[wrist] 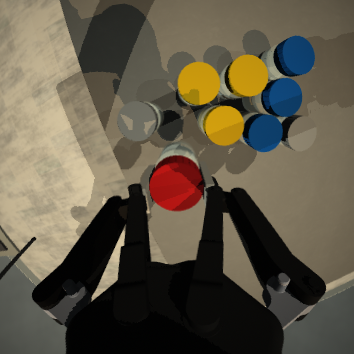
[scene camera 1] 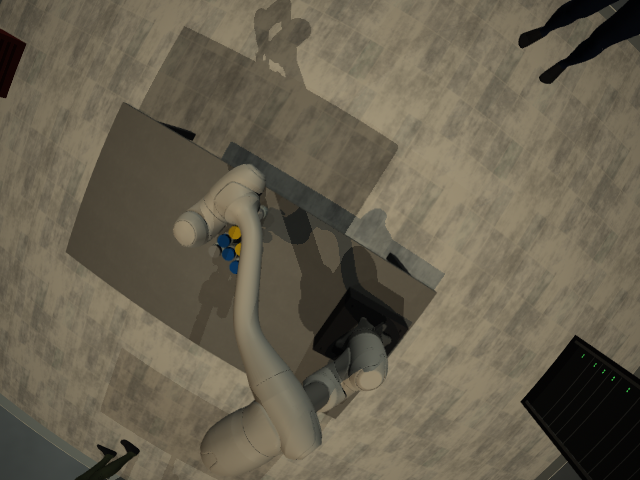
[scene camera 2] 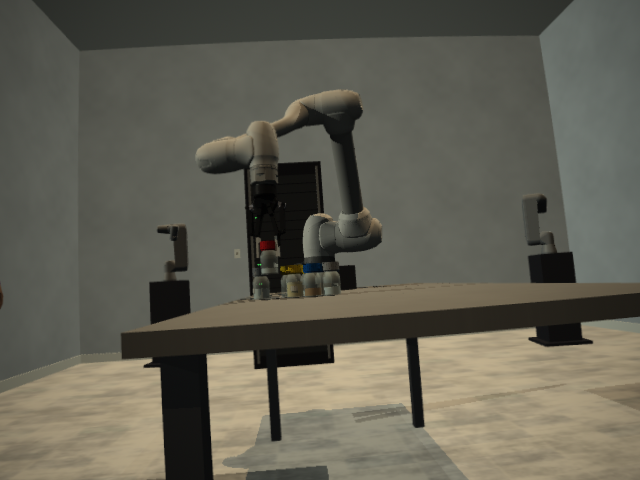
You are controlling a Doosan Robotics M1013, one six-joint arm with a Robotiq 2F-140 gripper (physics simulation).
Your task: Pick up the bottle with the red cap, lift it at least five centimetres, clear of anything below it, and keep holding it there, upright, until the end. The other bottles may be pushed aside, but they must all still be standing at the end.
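Pixels of known places: gripper, fingertip midpoint: (wrist: 177, 172) (scene camera 2: 268, 257); arm's base, origin of the base link: (scene camera 1: 363, 341).
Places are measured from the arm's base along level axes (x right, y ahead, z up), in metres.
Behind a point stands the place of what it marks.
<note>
The red-capped bottle (scene camera 2: 268, 261) {z 0.012, x 0.074, y 0.787 m} (wrist: 176, 186) {z 0.077, x 0.077, y 0.757 m} hangs upright above the table, its base higher than the bases of the standing bottles. My gripper (scene camera 2: 267, 242) points down and is shut on it at the cap; in the wrist view a fingertip lies on each side of the cap. In the top scene view the arm hides both. In the wrist view a grey-capped bottle (wrist: 137, 120) {z -0.002, x 0.123, y 0.693 m}, three yellow-capped ones (wrist: 198, 83) {z -0.002, x 0.037, y 0.657 m} (wrist: 248, 75) {z -0.002, x -0.029, y 0.652 m} (wrist: 223, 125) {z -0.002, x 0.009, y 0.715 m}, three blue-capped ones (wrist: 295, 55) {z -0.002, x -0.102, y 0.625 m} (wrist: 282, 97) {z -0.002, x -0.078, y 0.682 m} (wrist: 262, 133) {z -0.003, x -0.047, y 0.731 m} and a pale-capped one (wrist: 301, 133) {z -0.002, x -0.114, y 0.735 m} stand upright, apart from the held bottle.
The bottles stand on the brown table (scene camera 1: 129, 206) {z -0.108, x -0.289, y 1.224 m} (scene camera 2: 413, 304) {z -0.107, x -0.297, y 1.370 m}, near one long edge. My arm (scene camera 1: 248, 289) {z 0.548, x 0.113, y 0.540 m} (scene camera 2: 346, 170) {z 0.425, x -0.176, y 0.236 m} reaches over them. A black base plate (scene camera 1: 330, 325) {z 0.004, x -0.034, y 0.162 m} lies near the table's end under the arm's base. A dark rack (scene camera 2: 318, 191) stands behind the table.
</note>
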